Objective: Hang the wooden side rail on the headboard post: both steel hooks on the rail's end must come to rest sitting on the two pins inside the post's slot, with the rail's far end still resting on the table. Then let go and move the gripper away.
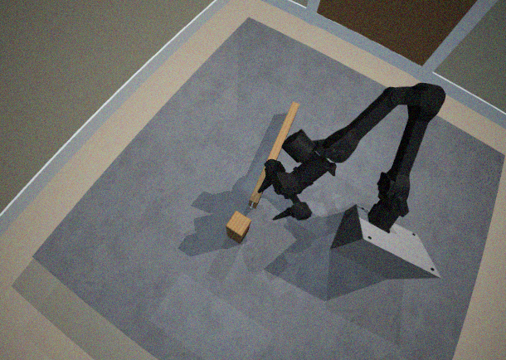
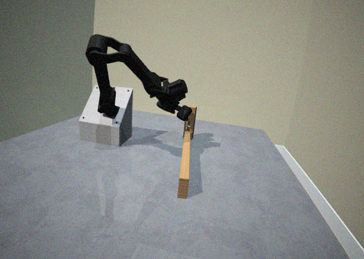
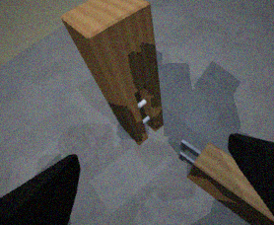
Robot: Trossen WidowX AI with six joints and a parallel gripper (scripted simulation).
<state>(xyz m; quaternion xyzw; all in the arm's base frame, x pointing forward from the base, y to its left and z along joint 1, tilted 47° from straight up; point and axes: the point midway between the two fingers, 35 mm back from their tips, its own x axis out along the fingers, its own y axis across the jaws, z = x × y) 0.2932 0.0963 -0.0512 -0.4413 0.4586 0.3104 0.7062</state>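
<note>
Right now my gripper tip is 90 mm to the right of the wooden headboard post, 50 mm above it and 40 mm short of it.
</note>
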